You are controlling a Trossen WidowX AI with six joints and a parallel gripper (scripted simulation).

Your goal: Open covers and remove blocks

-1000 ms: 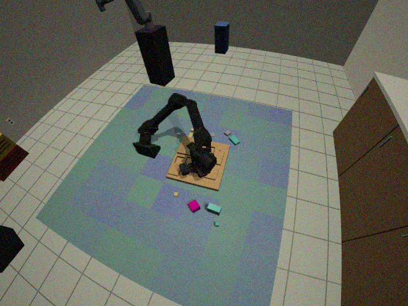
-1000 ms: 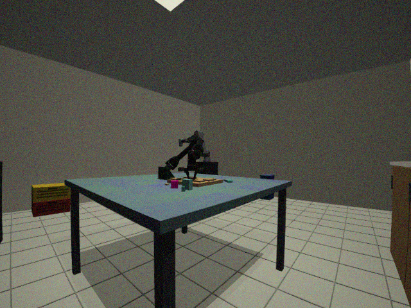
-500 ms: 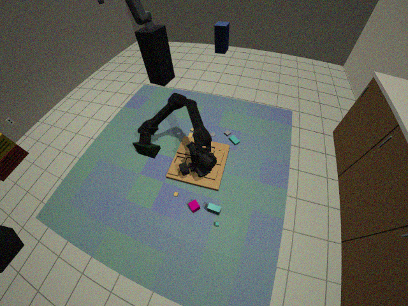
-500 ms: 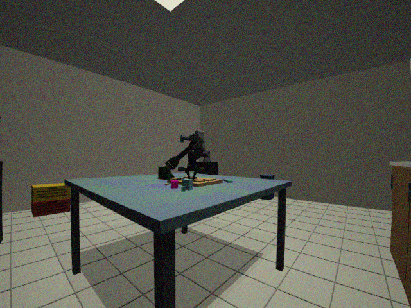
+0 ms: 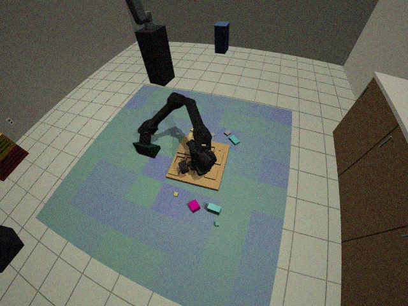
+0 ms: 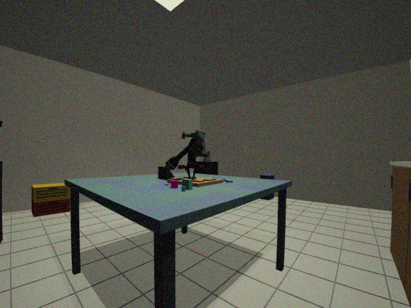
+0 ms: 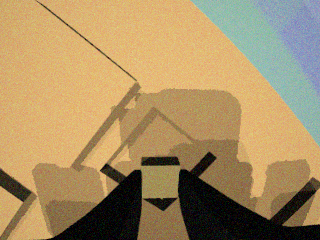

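Right now the tan puzzle board is 30 mm behind my gripper tip, 40 mm to the left of it and 10 mm below it. Also, from my gripper tip: cyan block 170 mm ahead, 160 mm to the right; oblong orange block 180 mm behind, 210 mm to the left, 30 mm below; magenta block 70 mm ahead, 180 mm to the right, 10 mm below.
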